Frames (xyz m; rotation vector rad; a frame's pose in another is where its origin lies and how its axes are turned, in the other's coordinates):
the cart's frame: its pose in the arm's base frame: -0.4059 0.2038 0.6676 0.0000 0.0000 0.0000
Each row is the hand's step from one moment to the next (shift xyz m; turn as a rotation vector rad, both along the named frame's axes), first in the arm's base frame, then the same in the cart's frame.
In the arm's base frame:
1: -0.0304 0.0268 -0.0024 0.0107 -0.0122 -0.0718
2: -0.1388 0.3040 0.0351 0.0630 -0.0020 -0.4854
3: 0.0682 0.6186 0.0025 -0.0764 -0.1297 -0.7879
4: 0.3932 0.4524 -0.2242 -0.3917 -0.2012 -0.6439
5: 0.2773 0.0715 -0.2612 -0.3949 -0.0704 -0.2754
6: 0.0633 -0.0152 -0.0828 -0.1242 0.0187 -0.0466
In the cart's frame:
1: -0.0304 0.0268 -0.0024 0.0107 -0.0122 -0.0718
2: -0.1388 0.3040 0.0351 0.0630 -0.0020 -0.4854
3: 0.0682 0.6186 0.0025 -0.0764 -0.1297 -0.7879
4: 0.3932 0.4524 -0.2242 -0.3917 -0.2012 -0.6439
5: 0.2773 0.0715 -0.2612 -0.3949 -0.0704 -0.2754
6: 0.0633 -0.0152 -0.0828 -0.1242 0.0187 -0.0466

